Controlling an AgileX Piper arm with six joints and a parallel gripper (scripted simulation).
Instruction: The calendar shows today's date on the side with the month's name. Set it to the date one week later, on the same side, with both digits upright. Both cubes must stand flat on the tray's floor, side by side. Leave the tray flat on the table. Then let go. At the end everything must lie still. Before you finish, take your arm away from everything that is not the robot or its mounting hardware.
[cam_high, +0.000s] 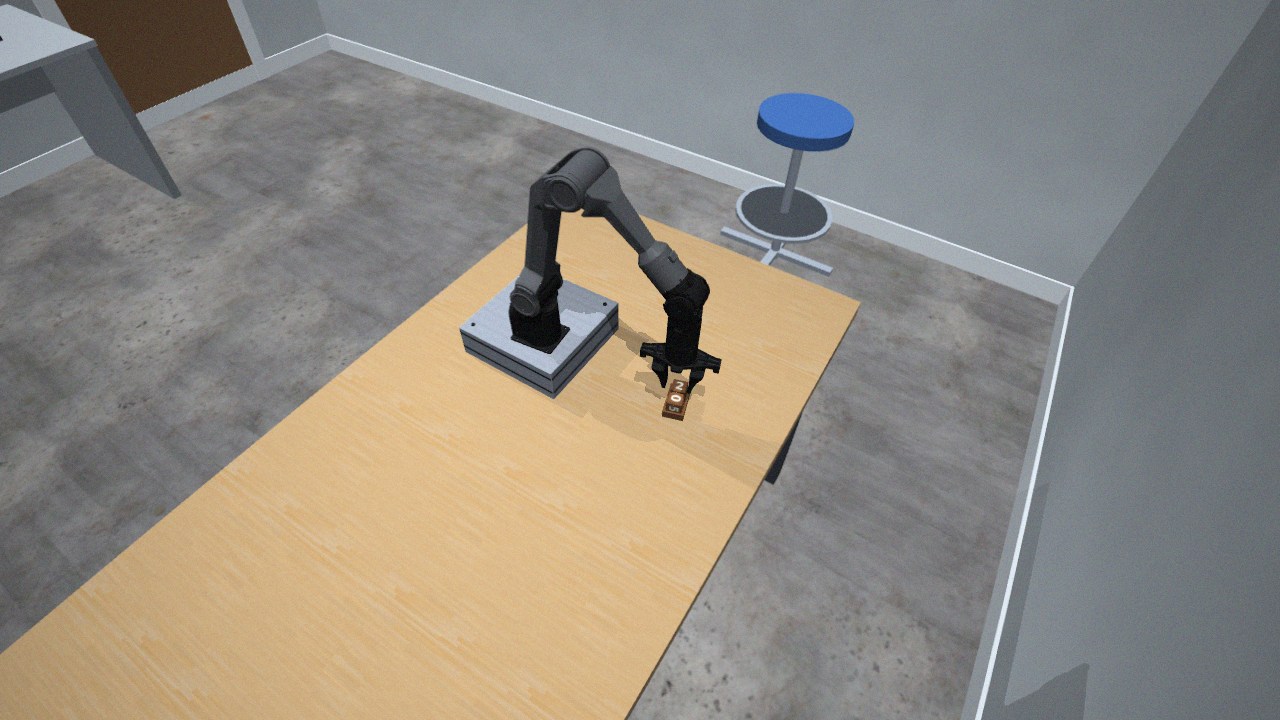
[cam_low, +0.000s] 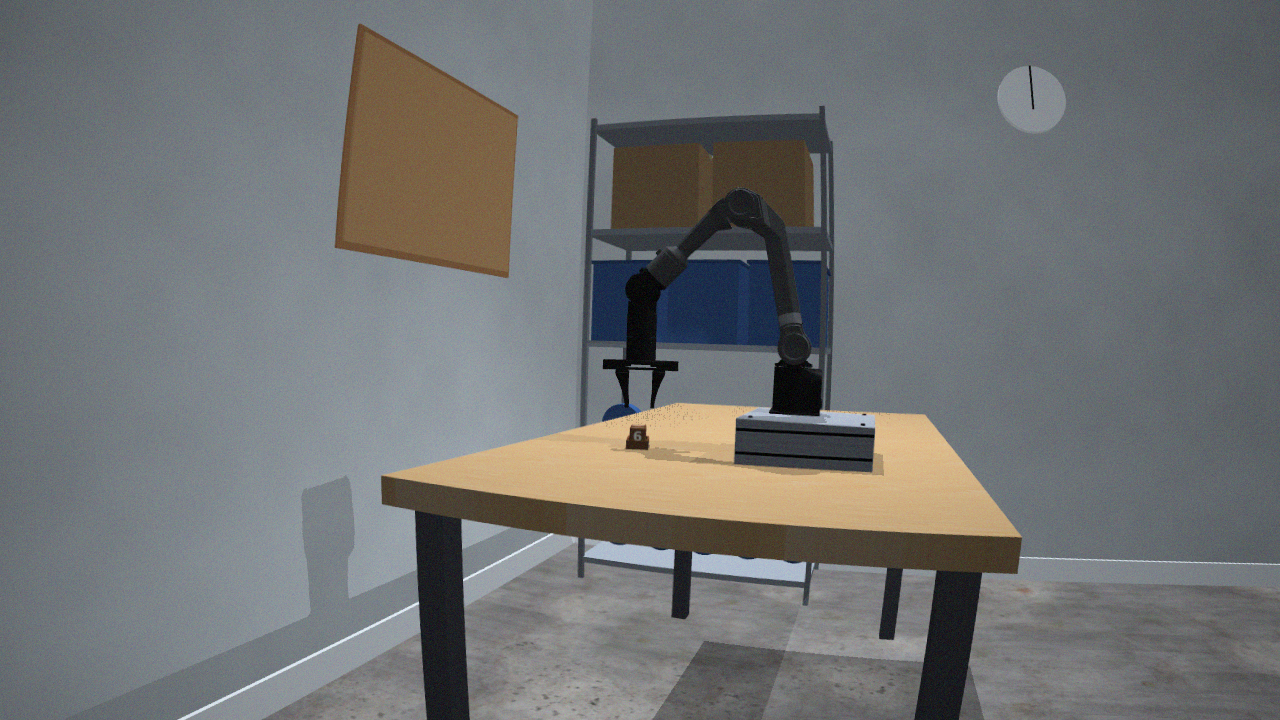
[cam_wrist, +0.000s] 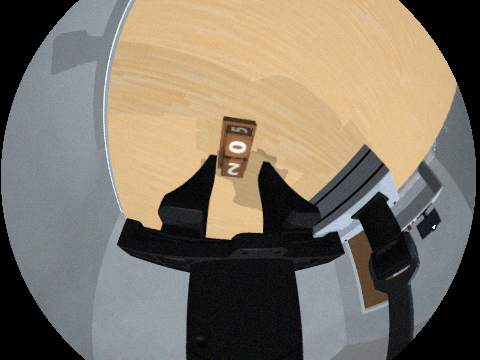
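Right now my hand is 5 cm above the brown digit cube. From my hand the other things lie so: brown tray: 2 cm to the left, 7 cm below.
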